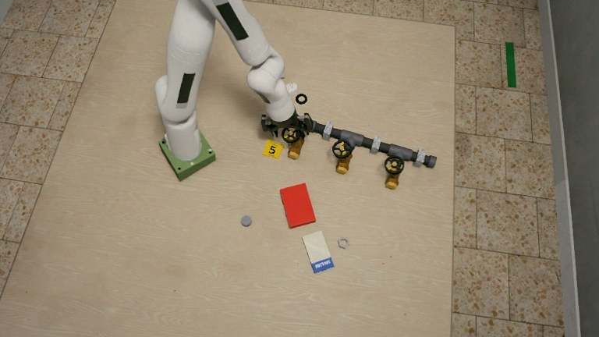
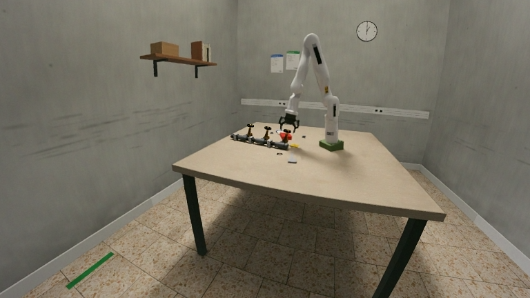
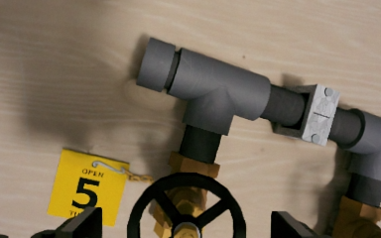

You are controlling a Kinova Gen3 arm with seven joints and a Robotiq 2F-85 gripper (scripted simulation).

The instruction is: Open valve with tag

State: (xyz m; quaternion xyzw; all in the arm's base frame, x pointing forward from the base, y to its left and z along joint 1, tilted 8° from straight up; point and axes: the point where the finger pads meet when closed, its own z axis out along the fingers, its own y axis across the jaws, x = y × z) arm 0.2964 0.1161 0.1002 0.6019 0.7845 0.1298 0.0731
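My gripper is now 110 mm above the yellow tag, 60 mm past it and 10 mm to the left of it. From my hand the other things lie so: blue card 290 mm to the right, 190 mm ahead, 100 mm below; then red block 180 mm to the right, 100 mm below, 80 mm ahead; then grey disc 270 mm to the right, 100 mm below, 50 mm behind.
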